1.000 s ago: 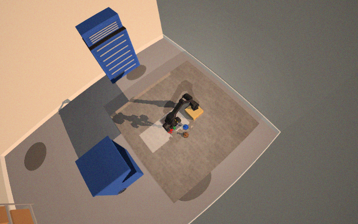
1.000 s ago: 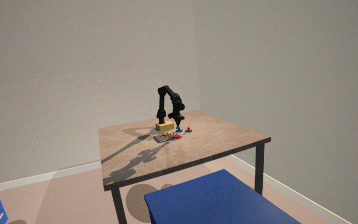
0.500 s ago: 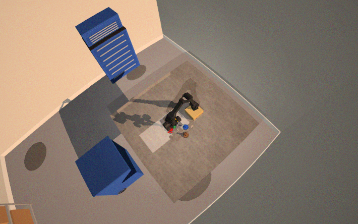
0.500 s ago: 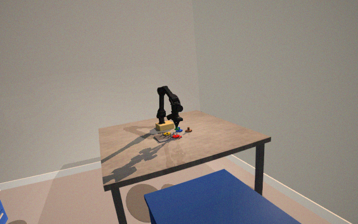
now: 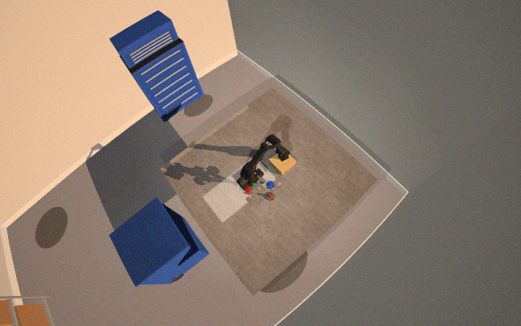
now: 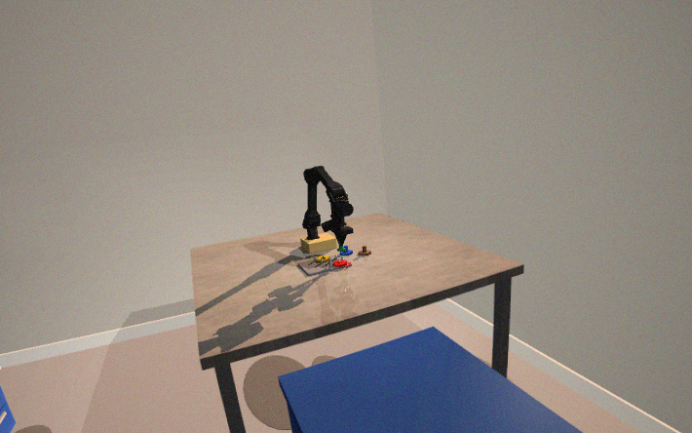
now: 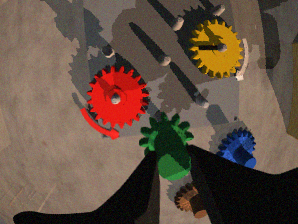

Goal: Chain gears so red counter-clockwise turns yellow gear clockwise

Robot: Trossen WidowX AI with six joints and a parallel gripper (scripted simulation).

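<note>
Now: the red gear 5 cm ahead of my gripper tip, 2 cm to the right of it and 7 cm below it. From my gripper tip the other things lie so: yellow gear 6 cm behind, 8 cm to the right, 7 cm below; then green gear 1 cm below; then blue gear 12 cm behind, 5 cm to the left, 7 cm below.
</note>
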